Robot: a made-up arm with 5 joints.
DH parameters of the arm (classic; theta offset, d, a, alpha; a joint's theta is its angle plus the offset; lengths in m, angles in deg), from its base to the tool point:
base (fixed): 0 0.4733 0.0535 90
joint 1: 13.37 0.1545 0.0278 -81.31
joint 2: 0 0.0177 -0.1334 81.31
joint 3: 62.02 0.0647 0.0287 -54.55
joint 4: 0 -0.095 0.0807 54.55
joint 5: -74.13 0 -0.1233 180
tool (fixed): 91.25 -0.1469 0 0
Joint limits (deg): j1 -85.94..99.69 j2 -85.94..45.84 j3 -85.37..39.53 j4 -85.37..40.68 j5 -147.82..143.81
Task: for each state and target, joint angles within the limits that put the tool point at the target. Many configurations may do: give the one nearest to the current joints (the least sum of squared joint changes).
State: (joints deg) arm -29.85 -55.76 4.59 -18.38 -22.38
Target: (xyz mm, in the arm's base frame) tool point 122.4 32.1 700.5
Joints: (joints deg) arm -51.24 -85.94 39.53 17.35 -40.86
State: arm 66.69 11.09 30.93 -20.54 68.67
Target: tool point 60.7 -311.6 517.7
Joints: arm 70.20 22.88 38.59 -10.09 79.58
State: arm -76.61 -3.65 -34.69 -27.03 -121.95
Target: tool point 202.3 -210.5 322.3
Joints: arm -73.86 30.88 -34.09 6.83 -123.40
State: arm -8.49 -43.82 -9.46 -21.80 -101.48
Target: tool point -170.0 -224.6 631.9
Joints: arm 11.62 -55.60 26.32 -11.18 -88.91
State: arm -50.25 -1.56 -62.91 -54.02 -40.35
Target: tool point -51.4 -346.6 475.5
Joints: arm -29.25 -21.70 -80.88 -42.21 -46.88
